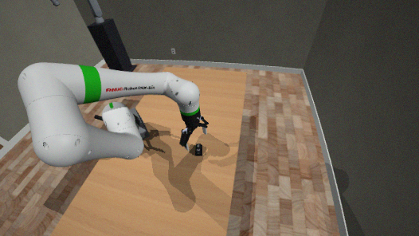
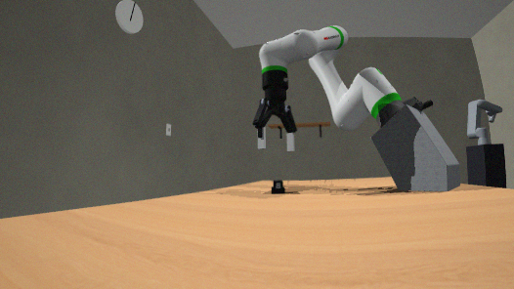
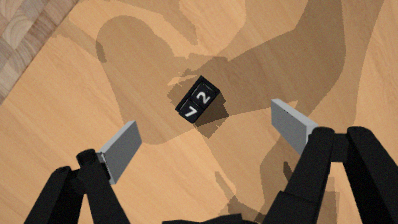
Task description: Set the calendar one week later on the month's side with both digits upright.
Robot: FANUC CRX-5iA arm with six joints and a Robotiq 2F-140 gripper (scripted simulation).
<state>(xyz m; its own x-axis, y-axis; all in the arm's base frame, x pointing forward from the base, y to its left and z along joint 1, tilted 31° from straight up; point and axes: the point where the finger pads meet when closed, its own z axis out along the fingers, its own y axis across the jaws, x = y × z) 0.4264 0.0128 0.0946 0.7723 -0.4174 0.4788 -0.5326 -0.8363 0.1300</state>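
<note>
My hand is 13 cm above the black calendar cube. From my hand the other things lie so: black cube 3 cm to the left, 13 cm below; black tray 2 cm to the left, 14 cm below.
</note>
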